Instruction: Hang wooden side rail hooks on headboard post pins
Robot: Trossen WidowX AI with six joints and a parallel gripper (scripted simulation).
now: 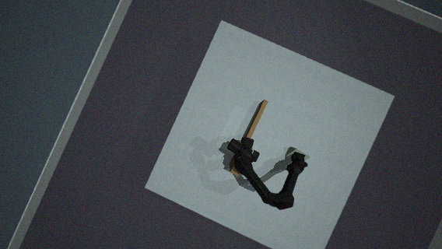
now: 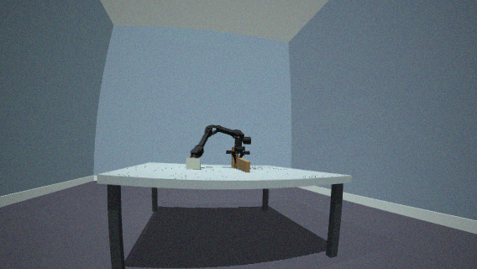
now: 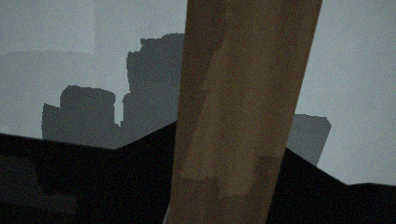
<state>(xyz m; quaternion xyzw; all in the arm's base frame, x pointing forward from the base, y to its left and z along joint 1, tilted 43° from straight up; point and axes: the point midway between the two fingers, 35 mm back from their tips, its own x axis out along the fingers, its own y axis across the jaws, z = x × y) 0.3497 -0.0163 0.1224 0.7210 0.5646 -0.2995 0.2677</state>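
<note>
My gripper tip is now 10 mm short of the headboard post, 110 mm to the right of it and 40 mm below it.
</note>
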